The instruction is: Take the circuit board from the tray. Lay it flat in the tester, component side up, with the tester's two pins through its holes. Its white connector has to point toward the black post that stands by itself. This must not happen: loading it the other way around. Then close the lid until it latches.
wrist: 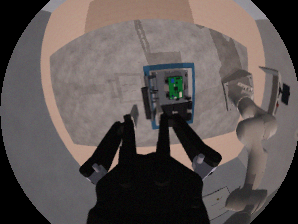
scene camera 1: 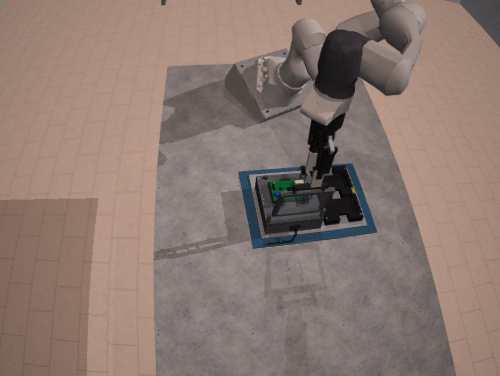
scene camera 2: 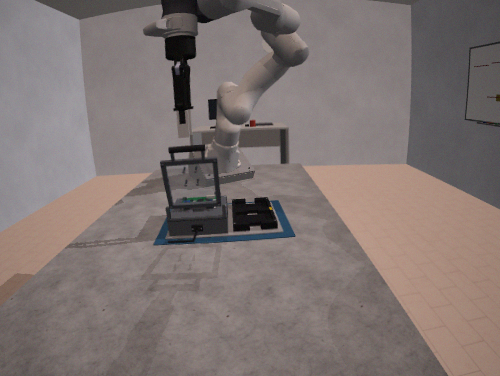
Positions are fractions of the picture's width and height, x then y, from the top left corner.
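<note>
Framed lid (scene camera 2: 0.39,0.49). My gripper: (scene camera 2: 0.37,0.36), (wrist: 0.49,0.48), (scene camera 1: 0.62,0.47).
</note>
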